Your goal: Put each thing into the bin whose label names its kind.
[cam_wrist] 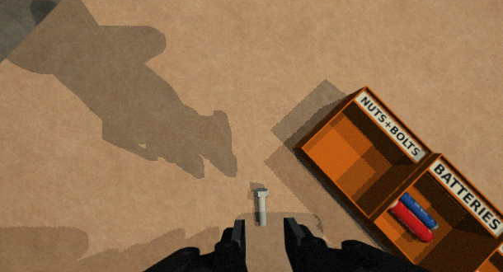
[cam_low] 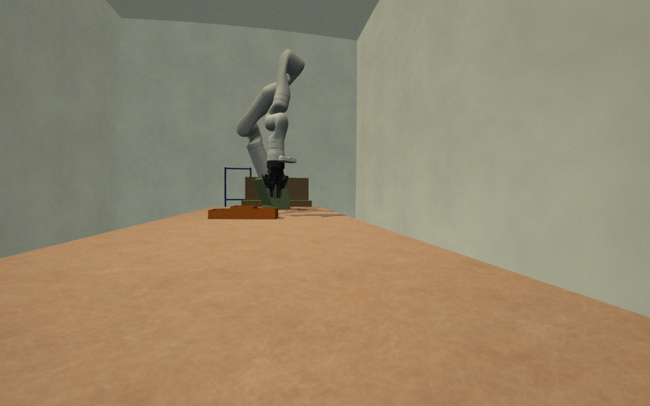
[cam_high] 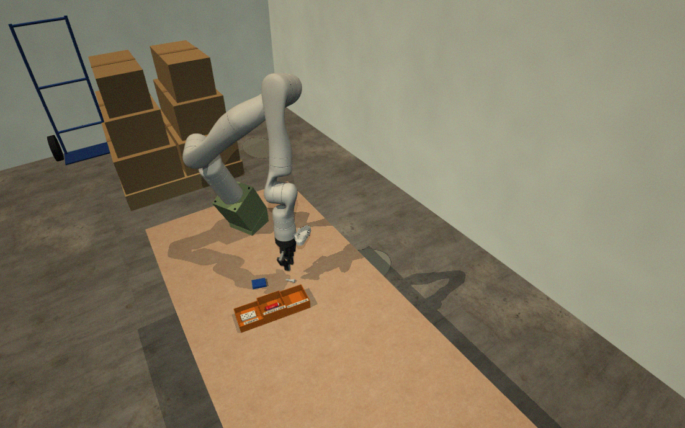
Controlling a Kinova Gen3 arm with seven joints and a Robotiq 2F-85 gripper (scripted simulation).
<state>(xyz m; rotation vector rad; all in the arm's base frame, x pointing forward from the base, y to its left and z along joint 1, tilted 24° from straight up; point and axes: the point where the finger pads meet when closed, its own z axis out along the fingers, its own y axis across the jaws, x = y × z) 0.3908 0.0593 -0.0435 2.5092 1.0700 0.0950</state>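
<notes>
Right now the grey bolt is 10 mm ahead of my hand and 90 mm below it. Also, from my hand: joined orange bins: 100 mm ahead, 120 mm to the right, 70 mm below; then red battery: 90 mm ahead, 110 mm to the right, 80 mm below; then blue block: 50 mm behind, 110 mm to the right, 90 mm below.
</notes>
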